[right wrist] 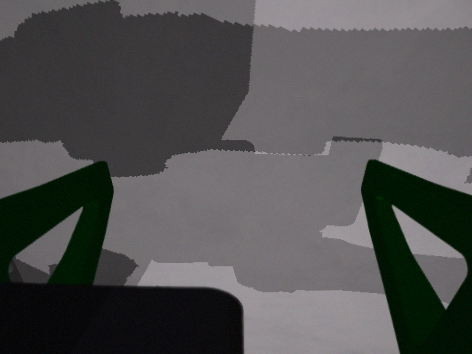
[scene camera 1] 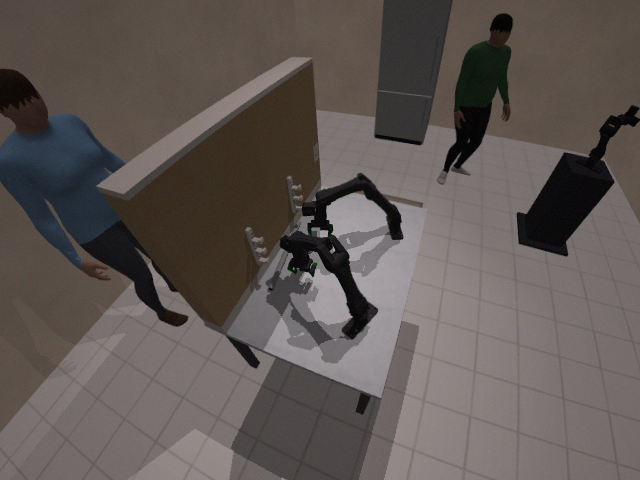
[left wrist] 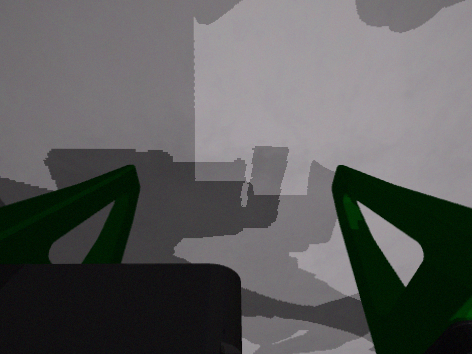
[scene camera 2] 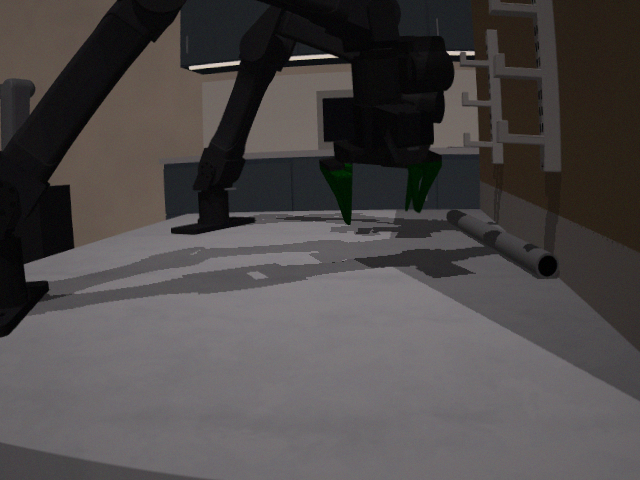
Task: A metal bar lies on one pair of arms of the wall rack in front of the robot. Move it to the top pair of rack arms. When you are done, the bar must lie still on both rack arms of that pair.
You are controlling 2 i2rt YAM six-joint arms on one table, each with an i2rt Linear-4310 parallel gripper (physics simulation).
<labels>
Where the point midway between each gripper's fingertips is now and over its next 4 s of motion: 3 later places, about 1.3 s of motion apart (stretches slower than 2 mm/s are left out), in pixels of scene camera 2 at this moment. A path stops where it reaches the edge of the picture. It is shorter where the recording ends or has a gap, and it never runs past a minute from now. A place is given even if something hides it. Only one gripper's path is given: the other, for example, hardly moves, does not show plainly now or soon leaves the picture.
My right gripper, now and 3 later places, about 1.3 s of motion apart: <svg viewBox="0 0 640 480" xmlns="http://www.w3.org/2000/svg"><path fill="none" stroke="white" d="M383 217L430 225L442 227L487 93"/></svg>
</labels>
